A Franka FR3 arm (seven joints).
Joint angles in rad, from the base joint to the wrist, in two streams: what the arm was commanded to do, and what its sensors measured. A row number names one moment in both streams.
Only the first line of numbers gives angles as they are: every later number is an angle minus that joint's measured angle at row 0.
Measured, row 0: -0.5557 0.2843 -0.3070 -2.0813 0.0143 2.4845 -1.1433
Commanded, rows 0 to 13: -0.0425 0.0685 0.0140 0.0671 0.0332 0.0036 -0.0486; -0.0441 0.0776 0.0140 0.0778 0.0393 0.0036 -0.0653; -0.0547 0.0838 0.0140 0.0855 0.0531 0.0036 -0.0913; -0.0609 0.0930 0.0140 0.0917 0.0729 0.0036 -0.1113; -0.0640 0.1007 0.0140 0.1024 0.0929 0.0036 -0.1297; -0.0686 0.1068 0.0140 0.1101 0.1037 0.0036 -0.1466; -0.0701 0.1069 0.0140 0.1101 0.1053 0.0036 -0.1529; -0.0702 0.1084 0.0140 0.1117 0.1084 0.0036 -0.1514; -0.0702 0.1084 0.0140 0.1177 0.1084 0.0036 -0.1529; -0.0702 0.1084 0.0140 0.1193 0.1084 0.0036 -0.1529; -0.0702 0.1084 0.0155 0.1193 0.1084 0.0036 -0.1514; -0.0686 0.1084 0.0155 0.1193 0.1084 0.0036 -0.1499; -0.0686 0.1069 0.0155 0.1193 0.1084 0.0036 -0.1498; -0.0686 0.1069 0.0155 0.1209 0.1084 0.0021 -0.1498
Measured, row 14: -0.0510 0.0707 0.0018 0.0897 0.0798 -0.0004 -0.1208
